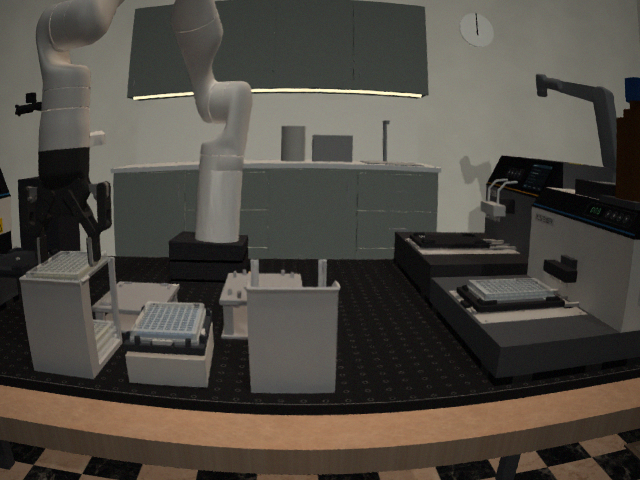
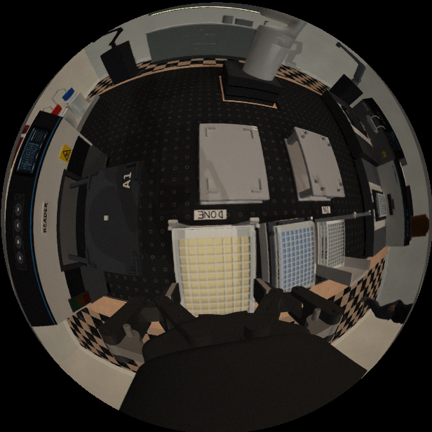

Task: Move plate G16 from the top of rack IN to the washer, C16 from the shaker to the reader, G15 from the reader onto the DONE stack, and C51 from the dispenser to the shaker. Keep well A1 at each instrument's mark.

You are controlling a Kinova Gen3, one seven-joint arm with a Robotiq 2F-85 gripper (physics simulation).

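Places are measured from the arm's base along level axes (x right, y ahead, z up), in metres.
Pixels of known places: gripper, between the fingertips: [image 1: 67, 264]; arm's base, origin of its link: [image 1: 216, 239].
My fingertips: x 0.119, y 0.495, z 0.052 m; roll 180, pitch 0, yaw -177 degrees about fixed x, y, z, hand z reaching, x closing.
Observation:
Ahead of a thing's pixels: the offset from my fingertips to its top centre. "*": to the spot under its first point.
My gripper [image 1: 67, 260] [image 2: 216, 290] is shut on a yellow-welled plate, probably G15. This plate @(dx +0.000, dy -0.003, dz +0.006 m) [image 1: 62, 265] [image 2: 215, 270] lies level at the top of the DONE rack @(* dx -0.003, dy +0.066, dz -0.063 m) [image 1: 54, 325] [image 2: 173, 223], between its posts. Other plates @(dx +0.001, dy -0.004, dz -0.096 m) [image 1: 105, 333] show low inside that rack. The reader [image 2: 45, 215] has its dark tray [image 2: 105, 240] out with no plate on it; its A1 mark shows. A blue-welled plate @(dx -0.145, dy -0.011, dz -0.062 m) [image 1: 170, 320] [image 2: 296, 255] sits on a low nest beside the DONE rack. A pale plate [image 2: 332, 242] is in the IN rack @(* dx -0.301, dy +0.048, dz -0.065 m) [image 1: 292, 341]. Another plate @(dx -0.619, dy -0.135, dz -0.050 m) [image 1: 509, 289] [image 2: 382, 205] sits on the right front instrument.
Two pale platforms stand behind the racks, one plain @(dx -0.034, dy -0.207, dz -0.087 m) [image 1: 139, 297] [image 2: 230, 160] and one with pegs @(* dx -0.250, dy -0.246, dz -0.071 m) [image 1: 268, 280] [image 2: 317, 162]. An instrument with curved tubes [image 1: 493, 207] stands at the back right, its dark nest @(* dx -0.598, dy -0.502, dz -0.045 m) [image 1: 449, 239] without a plate. The instrument names on the right are unreadable.

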